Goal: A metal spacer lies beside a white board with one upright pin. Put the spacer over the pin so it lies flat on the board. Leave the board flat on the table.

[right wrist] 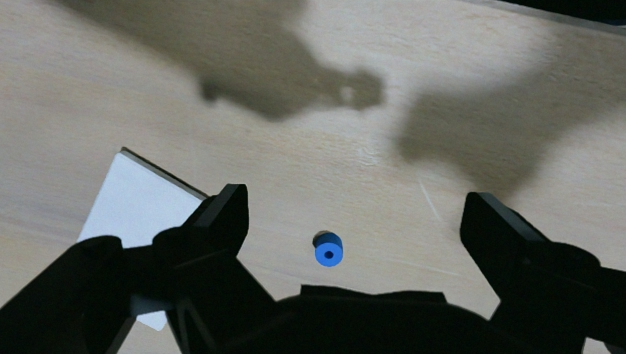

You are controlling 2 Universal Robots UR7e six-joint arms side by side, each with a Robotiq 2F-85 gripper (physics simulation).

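Frame: origin at the left arm's base, x ahead, y left, z up, level; metres.
Seen in the pictures: right gripper, fingertip midpoint: (353,209).
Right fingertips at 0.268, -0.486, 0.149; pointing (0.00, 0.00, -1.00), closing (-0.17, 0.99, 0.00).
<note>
Pixels of each thing's top centre, then the offset from my right fingertips to it, as dx, dy, dz. Level surfaces: height alone.
- spacer, middle of its top: (329,255) +0.110, +0.011, -0.131
- white board, middle of its top: (124,268) +0.147, -0.162, -0.109
- wooden table, its level: dz -0.149
The spacer (328,250) is a small blue cylinder with a central hole. It stands upright on the table, right of the board. The white board (140,200) lies flat at the left of the view, partly covered by a finger of my right gripper. Its pin does not show; the gripper hides that part of the board. My right gripper (353,209) is open and empty, its fingers wide apart above the table, with the spacer showing between them. My left gripper does not show in this view.
The wooden table (310,165) fills most of the view. Its edge runs along the top right, with a dark area beyond it. Shadows of the arms fall across the upper part of the table.
</note>
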